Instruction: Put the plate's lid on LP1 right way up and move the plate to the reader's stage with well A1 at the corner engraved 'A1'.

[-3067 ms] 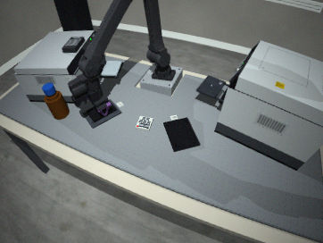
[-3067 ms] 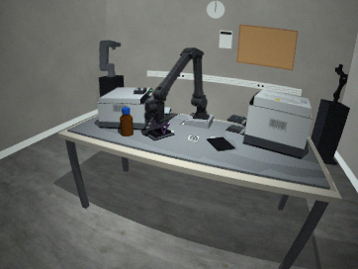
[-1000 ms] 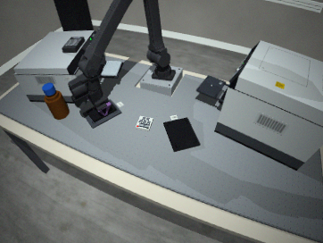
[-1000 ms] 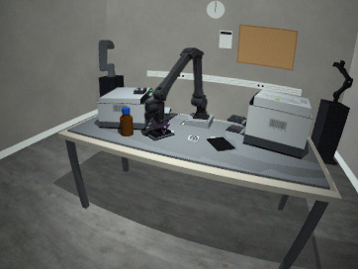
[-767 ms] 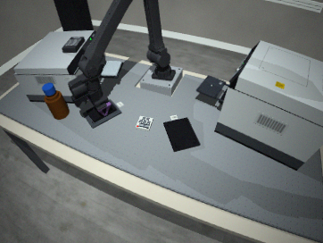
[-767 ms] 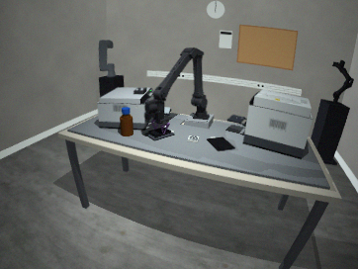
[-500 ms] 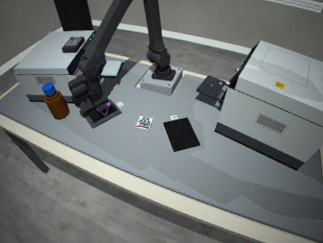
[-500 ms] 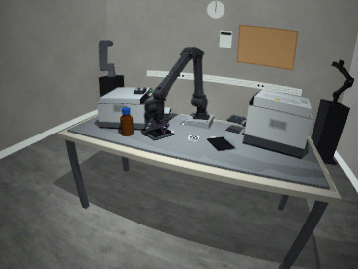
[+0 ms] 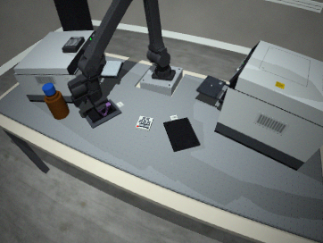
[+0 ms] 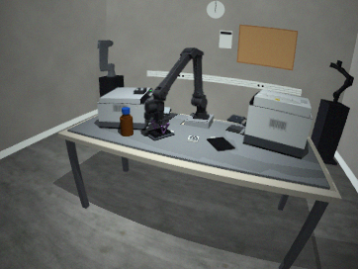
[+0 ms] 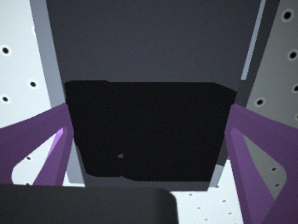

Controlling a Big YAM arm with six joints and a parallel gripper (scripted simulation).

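The lidded plate is right at my hand. From my hand the other things lie so: label: 9 cm behind, 6 cm to the left, 3 cm below; LP1 pad: 2 cm below; brown capped bottle: 6 cm ahead, 21 cm to the right, 8 cm above.
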